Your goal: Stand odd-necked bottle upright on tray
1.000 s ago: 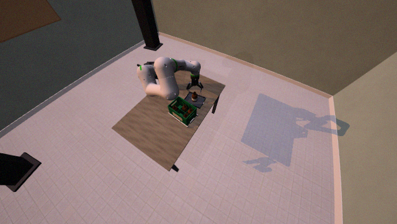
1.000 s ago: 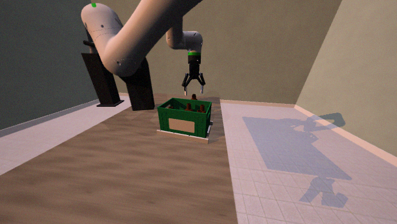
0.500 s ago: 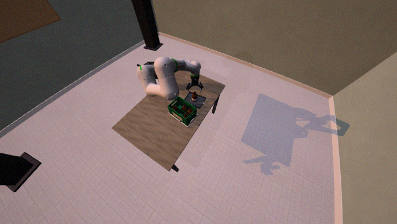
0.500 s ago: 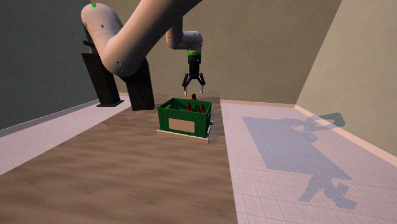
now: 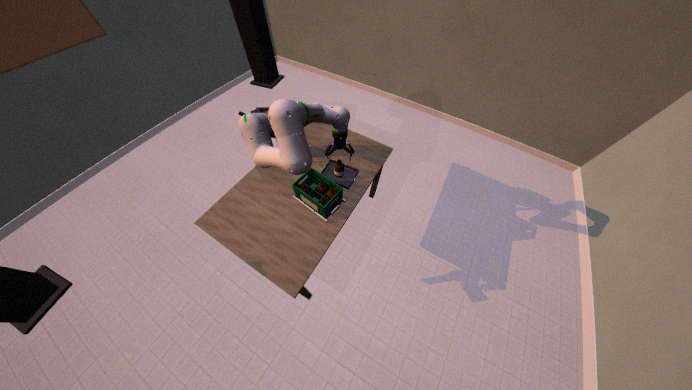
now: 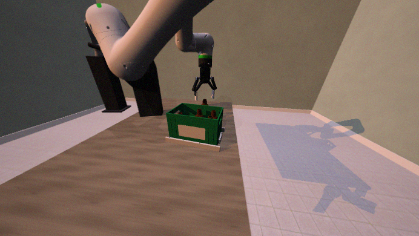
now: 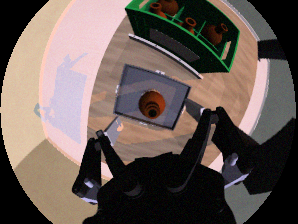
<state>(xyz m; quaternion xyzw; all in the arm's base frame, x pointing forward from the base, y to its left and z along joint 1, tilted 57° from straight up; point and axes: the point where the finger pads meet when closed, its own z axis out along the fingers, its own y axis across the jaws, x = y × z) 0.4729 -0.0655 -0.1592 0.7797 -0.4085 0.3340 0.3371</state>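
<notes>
Now: hand 9 cm above the brown bottle. The rest, counted from my hand: dark tray (16 cm below); green crate (27 cm to the right, 9 cm below, 5 cm behind).
</notes>
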